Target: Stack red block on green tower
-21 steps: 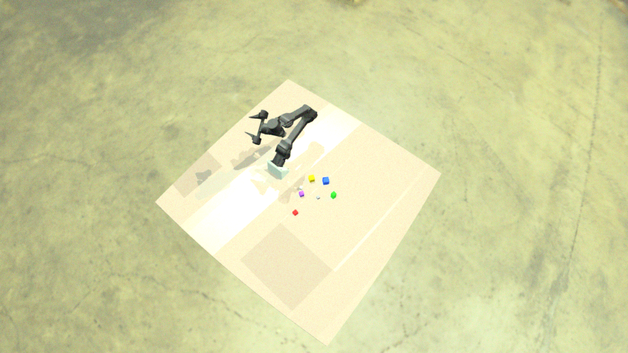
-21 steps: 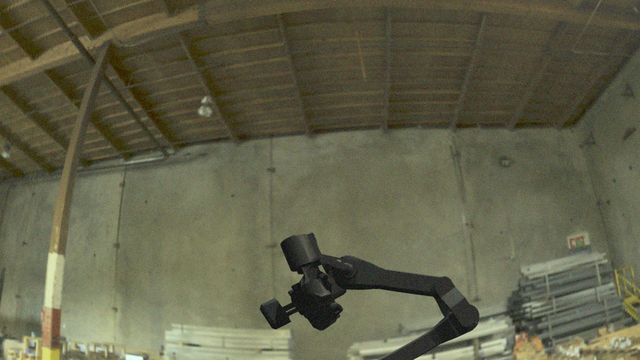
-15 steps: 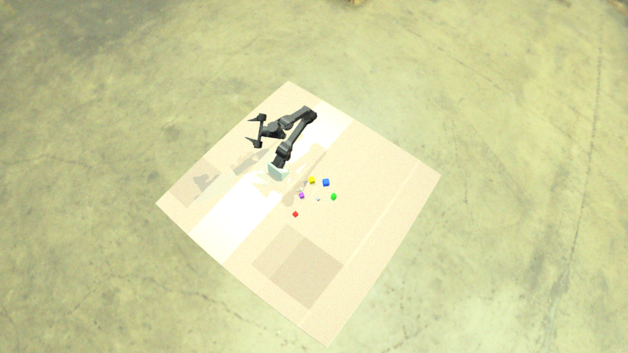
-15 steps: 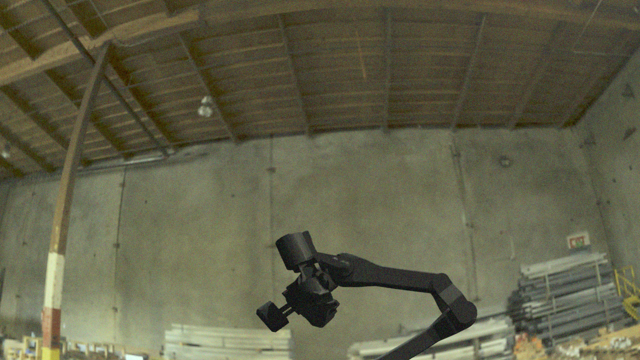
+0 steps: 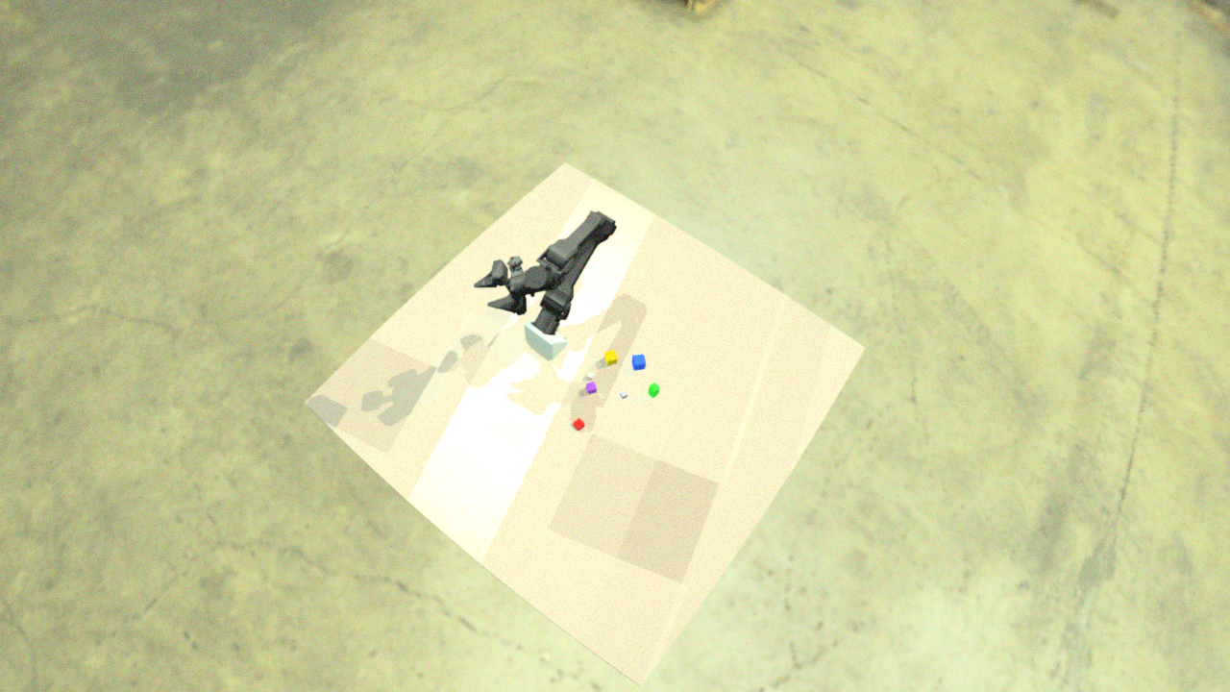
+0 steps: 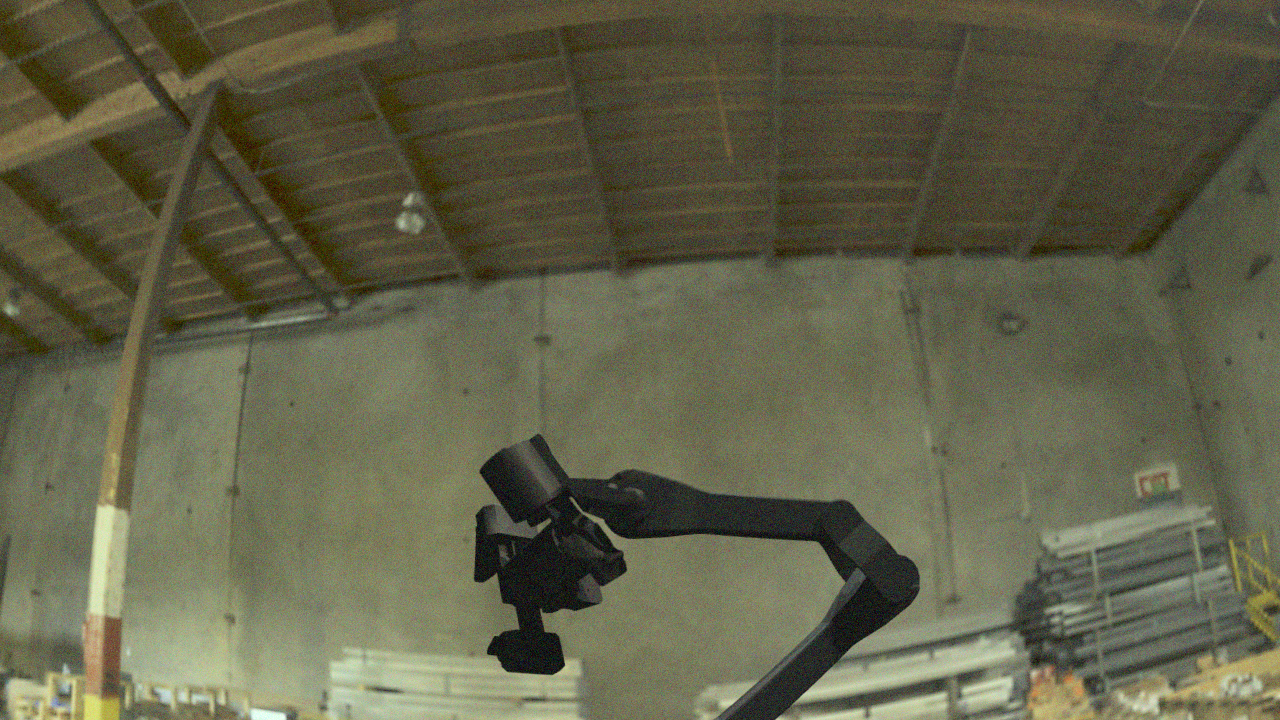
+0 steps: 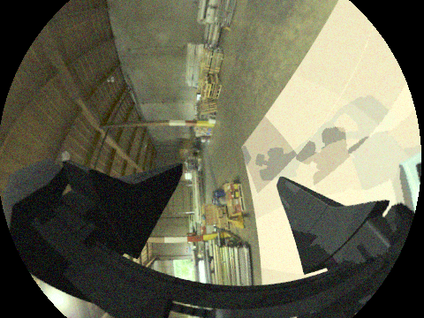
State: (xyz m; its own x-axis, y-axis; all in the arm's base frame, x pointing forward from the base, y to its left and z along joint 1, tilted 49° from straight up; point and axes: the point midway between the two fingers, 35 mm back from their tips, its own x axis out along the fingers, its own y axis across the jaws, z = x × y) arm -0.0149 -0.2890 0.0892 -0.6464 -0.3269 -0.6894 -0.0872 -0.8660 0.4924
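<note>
Now: the red block 350 mm ahead of my gripper tip, 30 mm to the left of it and 320 mm below it. Round my gripper tip: small grey block (380 mm ahead, 190 mm to the left, 320 mm below); then blue block (330 mm ahead, 300 mm to the left, 310 mm below).
</note>
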